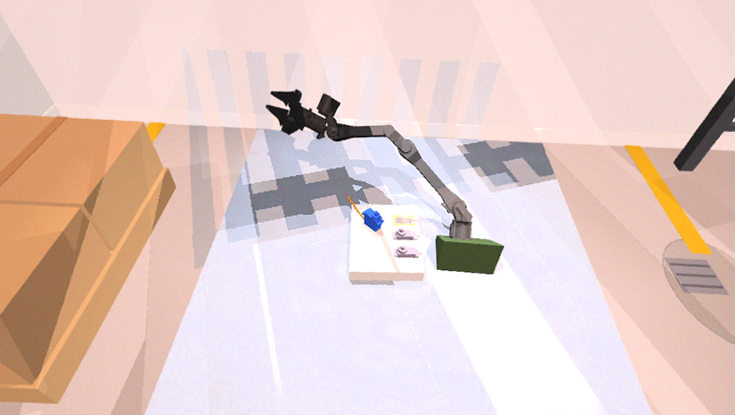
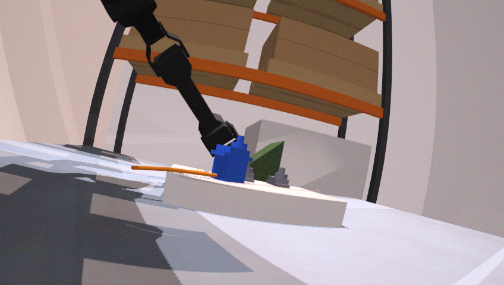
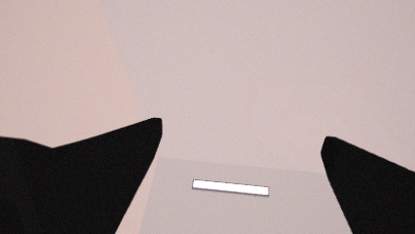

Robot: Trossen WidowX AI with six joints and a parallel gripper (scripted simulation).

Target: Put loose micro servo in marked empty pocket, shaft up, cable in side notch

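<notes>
Now: gripper tip 380 mm past the pale deck, 370 mm above it and 270 mm to the right of it.
</notes>
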